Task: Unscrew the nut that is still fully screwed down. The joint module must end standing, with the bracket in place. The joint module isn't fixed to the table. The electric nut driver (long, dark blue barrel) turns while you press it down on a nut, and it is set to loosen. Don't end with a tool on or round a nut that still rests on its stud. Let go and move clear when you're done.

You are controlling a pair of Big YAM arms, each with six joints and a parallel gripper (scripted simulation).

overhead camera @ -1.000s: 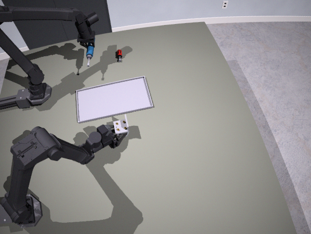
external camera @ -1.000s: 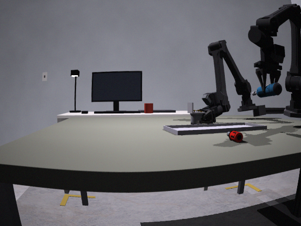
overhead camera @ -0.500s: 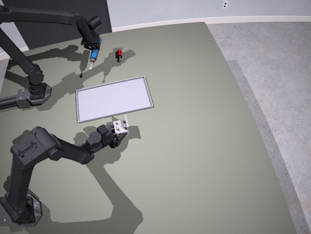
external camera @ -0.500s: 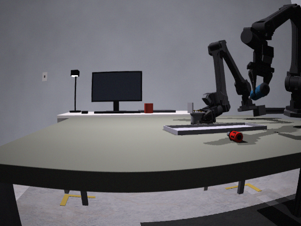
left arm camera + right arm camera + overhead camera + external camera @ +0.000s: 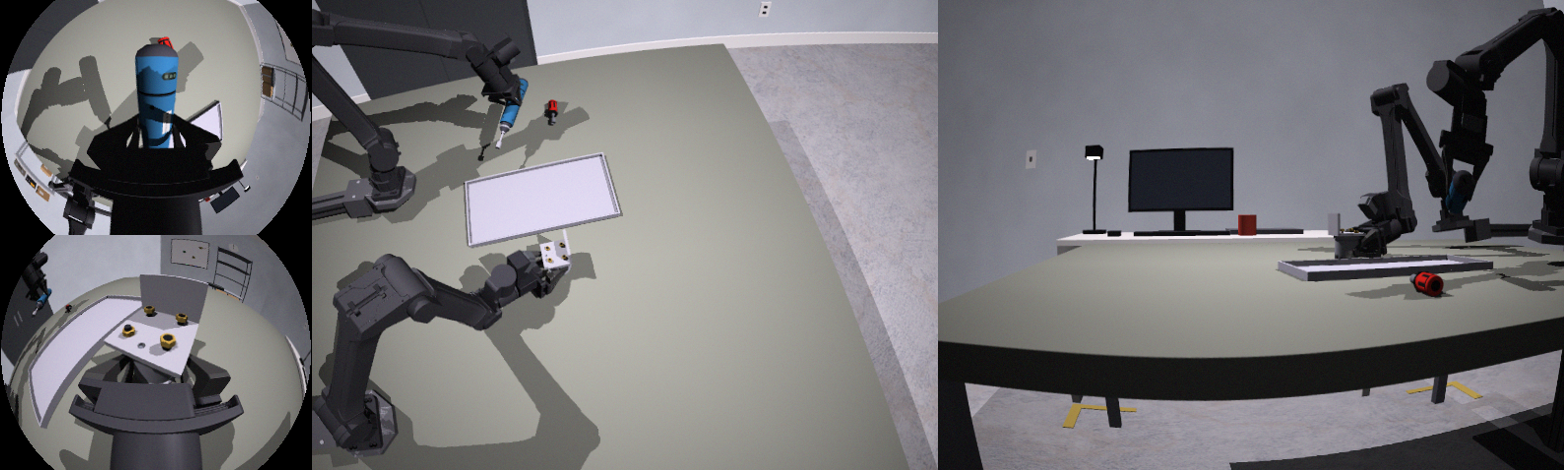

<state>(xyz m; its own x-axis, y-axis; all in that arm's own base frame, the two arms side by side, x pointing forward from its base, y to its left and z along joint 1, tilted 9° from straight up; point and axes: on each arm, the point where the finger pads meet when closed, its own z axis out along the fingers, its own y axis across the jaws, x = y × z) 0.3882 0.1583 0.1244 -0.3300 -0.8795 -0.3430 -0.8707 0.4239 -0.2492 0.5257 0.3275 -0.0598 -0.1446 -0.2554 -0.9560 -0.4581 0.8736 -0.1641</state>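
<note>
The bracket lies 50 mm above my right hand. The rest, counted from my right hand: socket tip (140 mm behind, 340 mm to the left, 100 mm above); then short red-handled tool (10 mm ahead, 540 mm to the left, 10 mm below); then shallow white tray (50 mm behind, 210 mm to the left, 20 mm below).
</note>
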